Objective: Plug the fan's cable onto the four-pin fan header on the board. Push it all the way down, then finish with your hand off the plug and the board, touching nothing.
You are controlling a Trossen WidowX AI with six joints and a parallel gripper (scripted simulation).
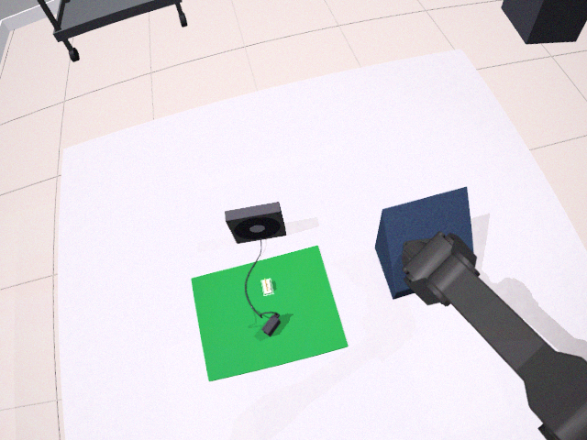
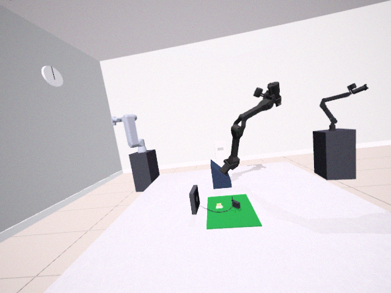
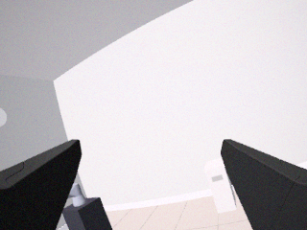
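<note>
Right now the dark plug is 490 mm ahead of my gripper tip, 250 mm to the right of it and 630 mm below it. Round my gripper tip: white four-pin header (490 mm ahead, 340 mm to the right, 650 mm below); then black fan (490 mm ahead, 470 mm to the right, 590 mm below); then green board (500 mm ahead, 290 mm to the right, 660 mm below).
</note>
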